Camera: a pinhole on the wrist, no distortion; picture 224 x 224 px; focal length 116.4 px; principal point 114.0 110.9 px. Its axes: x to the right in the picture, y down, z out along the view. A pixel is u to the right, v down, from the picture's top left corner.
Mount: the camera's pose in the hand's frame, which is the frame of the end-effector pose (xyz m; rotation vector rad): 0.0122 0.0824 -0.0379 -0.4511 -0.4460 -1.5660
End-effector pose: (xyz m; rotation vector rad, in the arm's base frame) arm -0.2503 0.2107 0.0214 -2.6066 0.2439 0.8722
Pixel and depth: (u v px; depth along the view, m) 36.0 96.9 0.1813
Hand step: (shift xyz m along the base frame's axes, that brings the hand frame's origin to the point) -0.1074 -0.2384 -0.1193
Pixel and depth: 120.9 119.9 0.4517
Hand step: -0.2363 -0.1327 -0.3848
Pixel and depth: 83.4 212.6 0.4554
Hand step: 0.0642 -0.2790 -0.5885
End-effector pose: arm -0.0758 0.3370 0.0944 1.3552 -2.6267 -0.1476
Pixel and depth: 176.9 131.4 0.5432
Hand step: -0.2775 -0.0104 -0.5330
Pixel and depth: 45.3 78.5 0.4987
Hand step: -0.4665 0.4389 -0.1268
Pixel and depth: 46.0 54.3 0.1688
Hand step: -0.1813 0.2024 -0.0124
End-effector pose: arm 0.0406 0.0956 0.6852 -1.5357 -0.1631 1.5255
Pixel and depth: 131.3 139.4 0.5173
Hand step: -0.4832 0.1539 -0.2051
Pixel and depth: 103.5 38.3 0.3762
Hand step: -0.4249 -0.1928 -0.0074
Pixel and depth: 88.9 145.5 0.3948
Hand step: -0.3594 0.0159 -0.2885
